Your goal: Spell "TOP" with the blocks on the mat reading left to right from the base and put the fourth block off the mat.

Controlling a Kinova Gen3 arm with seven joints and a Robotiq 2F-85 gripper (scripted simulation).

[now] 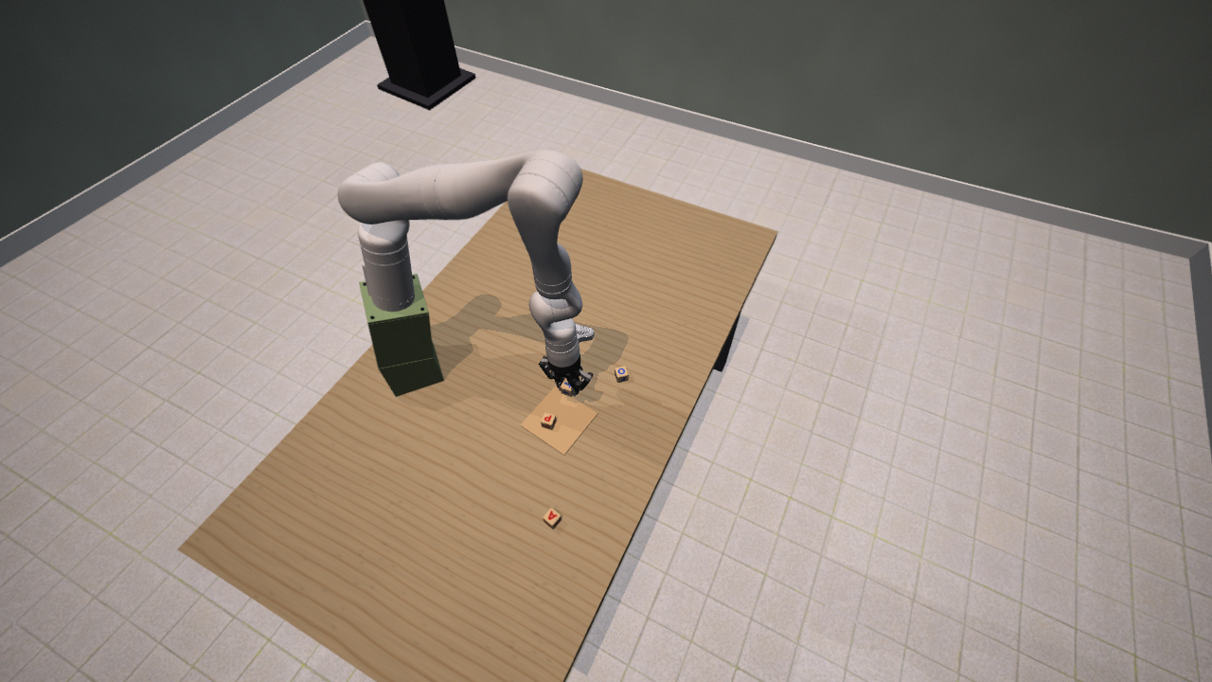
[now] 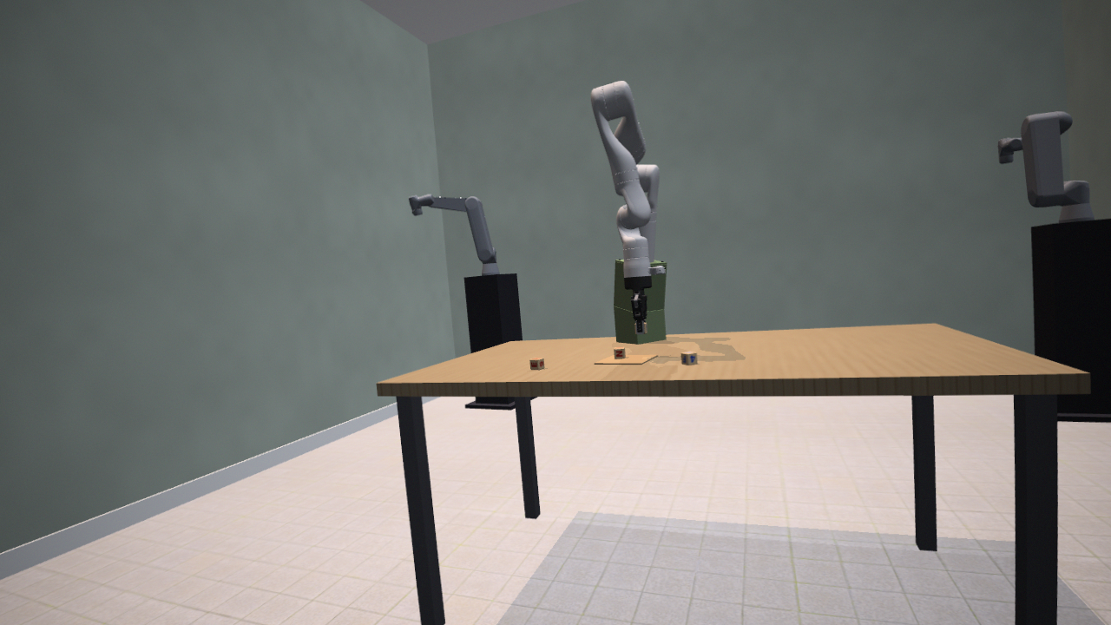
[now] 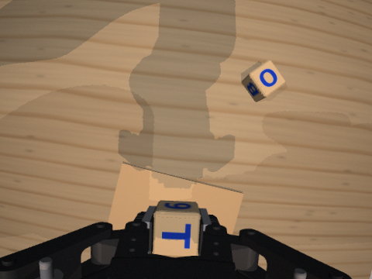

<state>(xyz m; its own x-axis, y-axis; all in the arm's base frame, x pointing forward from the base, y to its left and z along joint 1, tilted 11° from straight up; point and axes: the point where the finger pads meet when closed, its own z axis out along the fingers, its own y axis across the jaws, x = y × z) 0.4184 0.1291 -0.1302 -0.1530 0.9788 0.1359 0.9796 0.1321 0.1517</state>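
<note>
My hand is 5 cm to the left of the tan mat and 9 cm above it.
</note>
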